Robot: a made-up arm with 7 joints. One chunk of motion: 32 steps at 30 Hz.
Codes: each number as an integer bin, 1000 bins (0 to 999) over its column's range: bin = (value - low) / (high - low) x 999, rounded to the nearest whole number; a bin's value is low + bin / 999 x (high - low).
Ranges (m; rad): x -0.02..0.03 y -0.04..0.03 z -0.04..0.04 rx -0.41..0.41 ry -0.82..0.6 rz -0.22..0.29
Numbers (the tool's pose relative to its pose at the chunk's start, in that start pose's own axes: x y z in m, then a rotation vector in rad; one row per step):
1: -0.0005 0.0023 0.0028 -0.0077 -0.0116 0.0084
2: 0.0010 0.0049 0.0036 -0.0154 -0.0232 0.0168
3: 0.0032 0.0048 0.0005 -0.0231 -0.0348 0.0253
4: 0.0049 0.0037 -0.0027 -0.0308 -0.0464 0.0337
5: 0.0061 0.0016 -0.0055 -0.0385 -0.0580 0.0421
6: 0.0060 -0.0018 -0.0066 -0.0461 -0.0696 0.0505
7: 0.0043 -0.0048 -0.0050 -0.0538 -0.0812 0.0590
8: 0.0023 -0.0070 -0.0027 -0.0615 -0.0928 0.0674
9: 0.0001 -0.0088 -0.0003 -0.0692 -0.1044 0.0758
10: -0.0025 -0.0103 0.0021 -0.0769 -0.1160 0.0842
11: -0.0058 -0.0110 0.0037 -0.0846 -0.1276 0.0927
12: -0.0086 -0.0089 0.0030 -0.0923 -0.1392 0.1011
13: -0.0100 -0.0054 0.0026 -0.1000 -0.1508 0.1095
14: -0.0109 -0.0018 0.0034 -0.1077 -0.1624 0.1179
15: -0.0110 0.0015 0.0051 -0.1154 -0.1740 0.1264
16: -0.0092 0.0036 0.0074 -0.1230 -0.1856 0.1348
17: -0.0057 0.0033 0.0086 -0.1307 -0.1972 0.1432
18: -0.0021 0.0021 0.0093 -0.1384 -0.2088 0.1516
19: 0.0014 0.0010 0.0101 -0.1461 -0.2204 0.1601
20: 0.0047 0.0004 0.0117 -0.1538 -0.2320 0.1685
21: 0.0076 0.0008 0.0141 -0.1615 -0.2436 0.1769
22: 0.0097 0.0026 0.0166 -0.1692 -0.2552 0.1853
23: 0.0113 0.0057 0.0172 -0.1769 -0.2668 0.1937
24: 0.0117 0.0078 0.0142 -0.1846 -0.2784 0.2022
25: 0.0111 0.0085 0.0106 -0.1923 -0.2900 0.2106
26: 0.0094 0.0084 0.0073 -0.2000 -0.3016 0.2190
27: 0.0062 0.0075 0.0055 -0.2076 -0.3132 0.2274
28: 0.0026 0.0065 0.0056 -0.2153 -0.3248 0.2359
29: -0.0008 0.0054 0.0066 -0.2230 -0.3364 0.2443
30: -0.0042 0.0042 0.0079 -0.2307 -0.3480 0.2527
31: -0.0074 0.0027 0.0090 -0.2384 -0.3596 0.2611
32: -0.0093 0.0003 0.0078 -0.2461 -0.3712 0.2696
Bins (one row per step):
1: 390 604 534 490 569 447
2: 420 641 544 481 561 464
3: 464 639 506 471 552 480
4: 498 624 466 462 544 497
5: 521 594 431 453 536 513
6: 519 545 417 443 528 530
7: 486 502 437 434 520 547
8: 446 471 466 425 512 563
9: 402 445 496 415 503 579
10: 350 424 526 406 495 596
11: 284 414 546 396 487 613
12: 228 444 537 387 479 629
13: 200 494 532 378 471 645
14: 182 545 542 368 463 662
15: 180 592 563 359 454 679
16: 216 622 592 350 446 695
17: 286 618 607 340 438 711
18: 358 601 616 331 430 728
19: 428 585 626 322 422 745
20: 494 577 646 312 414 761
21: 551 582 676 303 406 777
22: 593 608 707 293 397 794
23: 625 652 714 284 389 810
24: 633 682 677 275 381 827
25: 621 692 632 265 373 843
26: 587 691 591 256 365 860
27: 523 678 568 247 357 876
28: 452 664 569 237 348 893
29: 384 648 582 228 340 909
30: 316 631 598 218 332 926
31: 252 609 612 209 324 942
32: 214 575 597 200 316 959

